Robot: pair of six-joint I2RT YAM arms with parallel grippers.
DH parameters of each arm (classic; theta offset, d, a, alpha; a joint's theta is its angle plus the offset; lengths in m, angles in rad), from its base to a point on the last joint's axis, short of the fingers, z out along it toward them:
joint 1: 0 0.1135 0.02 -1.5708
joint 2: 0 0 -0.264 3.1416
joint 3: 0.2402 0 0.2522 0
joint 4: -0.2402 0 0.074 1.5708
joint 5: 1.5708 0 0 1.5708
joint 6: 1.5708 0.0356 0 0
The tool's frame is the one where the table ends.
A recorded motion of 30 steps. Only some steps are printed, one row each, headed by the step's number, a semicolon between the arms.
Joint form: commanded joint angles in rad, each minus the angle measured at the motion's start. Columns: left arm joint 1, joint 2, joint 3, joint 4, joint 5, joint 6; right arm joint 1, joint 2, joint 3, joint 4, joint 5, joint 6.
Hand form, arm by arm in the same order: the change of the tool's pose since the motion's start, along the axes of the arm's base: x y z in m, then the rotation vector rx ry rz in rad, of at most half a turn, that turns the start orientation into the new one. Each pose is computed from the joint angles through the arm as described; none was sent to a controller.
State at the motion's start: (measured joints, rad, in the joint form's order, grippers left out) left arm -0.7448 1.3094 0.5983 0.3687 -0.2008 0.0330; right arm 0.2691 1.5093 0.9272 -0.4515 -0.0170 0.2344
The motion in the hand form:
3: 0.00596 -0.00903 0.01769 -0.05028 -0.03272 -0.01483; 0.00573 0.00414 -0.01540 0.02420 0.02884 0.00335
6: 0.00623 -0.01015 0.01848 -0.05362 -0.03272 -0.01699; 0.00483 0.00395 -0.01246 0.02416 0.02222 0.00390
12: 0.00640 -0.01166 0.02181 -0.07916 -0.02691 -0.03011; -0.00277 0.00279 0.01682 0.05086 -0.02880 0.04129
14: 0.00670 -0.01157 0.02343 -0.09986 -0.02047 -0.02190; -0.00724 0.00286 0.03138 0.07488 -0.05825 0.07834
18: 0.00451 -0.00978 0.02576 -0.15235 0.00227 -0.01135; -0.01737 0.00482 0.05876 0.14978 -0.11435 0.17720
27: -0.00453 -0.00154 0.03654 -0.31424 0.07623 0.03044; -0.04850 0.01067 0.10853 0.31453 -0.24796 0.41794
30: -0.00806 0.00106 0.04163 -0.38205 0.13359 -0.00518; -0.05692 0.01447 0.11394 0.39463 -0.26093 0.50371
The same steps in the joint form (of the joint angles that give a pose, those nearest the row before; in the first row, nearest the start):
3: -0.0076 0.0125 0.0613 0.0071 0.0114 -0.0118; 0.0051 0.0546 -0.0083 0.0421 -0.0260 0.0171
6: -0.0097 0.0152 0.0658 0.0072 0.0122 -0.0141; 0.0055 0.0446 -0.0070 0.0372 -0.0244 0.0161
12: -0.0109 0.0140 0.0750 0.0067 0.0303 -0.0324; 0.0051 -0.0401 0.0233 -0.0224 -0.0542 -0.0089
14: -0.0101 0.0120 0.0781 0.0070 0.0291 -0.0537; 0.0055 -0.0812 0.0385 -0.0453 -0.0870 -0.0305
18: -0.0101 -0.0042 0.0724 0.0056 0.0348 -0.1093; 0.0092 -0.1555 0.0687 -0.0813 -0.1889 -0.0734
27: -0.0099 -0.0765 0.0586 -0.0271 0.0419 -0.2861; 0.0342 -0.3105 0.1060 -0.1200 -0.4214 -0.1531
30: -0.0032 -0.1054 0.0612 -0.0565 0.1082 -0.3587; 0.0458 -0.3393 0.0960 -0.1088 -0.5250 -0.1595

